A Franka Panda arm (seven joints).
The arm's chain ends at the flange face. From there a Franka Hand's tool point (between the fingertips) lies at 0.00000 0.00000 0.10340 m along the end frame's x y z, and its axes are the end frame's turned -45 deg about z.
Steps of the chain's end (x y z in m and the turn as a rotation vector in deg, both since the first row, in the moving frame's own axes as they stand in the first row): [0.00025, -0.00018, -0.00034, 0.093, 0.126, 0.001]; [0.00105, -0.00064, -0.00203, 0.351, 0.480, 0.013]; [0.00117, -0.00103, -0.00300, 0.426, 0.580, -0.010]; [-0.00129, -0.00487, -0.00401, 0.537, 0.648, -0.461]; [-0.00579, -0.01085, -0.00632, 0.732, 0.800, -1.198]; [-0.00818, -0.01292, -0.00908, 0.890, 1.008, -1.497]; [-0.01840, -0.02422, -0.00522, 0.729, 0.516, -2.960]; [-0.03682, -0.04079, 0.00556, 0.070, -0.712, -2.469]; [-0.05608, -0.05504, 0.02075, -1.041, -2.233, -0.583]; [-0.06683, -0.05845, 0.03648, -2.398, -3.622, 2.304]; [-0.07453, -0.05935, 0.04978, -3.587, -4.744, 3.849]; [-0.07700, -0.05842, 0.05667, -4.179, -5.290, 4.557]
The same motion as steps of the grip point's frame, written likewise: [0.00058, 0.00009, -0.00034, -0.023, 0.155, 0.001]; [0.00226, 0.00045, -0.00204, -0.091, 0.588, 0.013]; [0.00284, 0.00030, -0.00301, -0.109, 0.711, -0.010]; [0.00404, -0.00422, -0.00402, -0.078, 0.838, -0.461]; [0.00553, -0.01170, -0.00634, -0.048, 1.083, -1.198]; [0.00578, -0.01480, -0.00911, -0.083, 1.342, -1.497]; [0.00570, -0.03045, -0.00523, 0.151, 0.880, -2.960]; [0.00197, -0.05586, 0.00555, 0.553, -0.454, -2.469]; [-0.00492, -0.08007, 0.02065, 0.843, -2.315, -0.583]; [-0.01357, -0.09030, 0.03618, 0.865, -4.257, 2.304]; [-0.02129, -0.09650, 0.04922, 0.818, -5.891, 3.849]; [-0.02512, -0.09765, 0.05596, 0.786, -6.696, 4.557]
